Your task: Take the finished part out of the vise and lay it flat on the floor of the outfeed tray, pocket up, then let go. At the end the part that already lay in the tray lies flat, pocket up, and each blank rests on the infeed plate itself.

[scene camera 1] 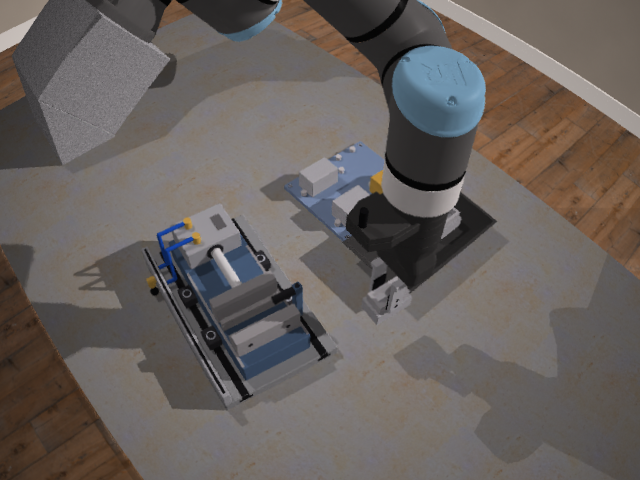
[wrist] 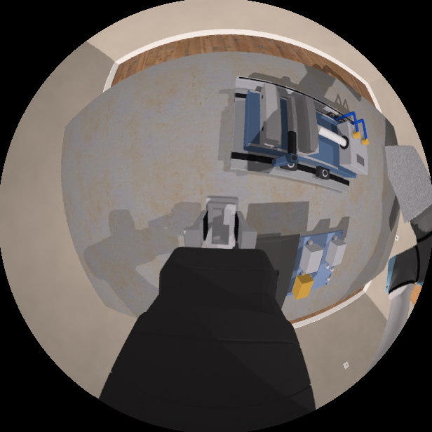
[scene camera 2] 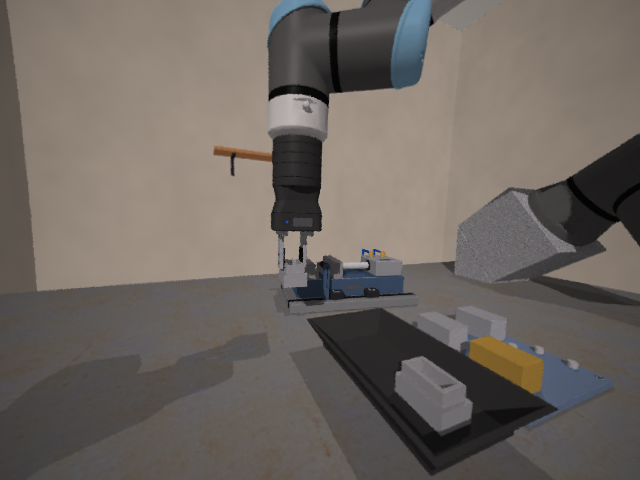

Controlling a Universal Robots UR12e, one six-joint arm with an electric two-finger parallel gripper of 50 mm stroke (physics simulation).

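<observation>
Scene camera 2 shows my gripper (scene camera 2: 291, 267) and a yellow block (scene camera 2: 525, 370). In scene camera 1: my gripper again (scene camera 1: 384, 298), with a cylinder block (scene camera 1: 195, 255). The wrist view shows the gripper (wrist: 221, 219) and the cylinder block (wrist: 347, 157).
</observation>
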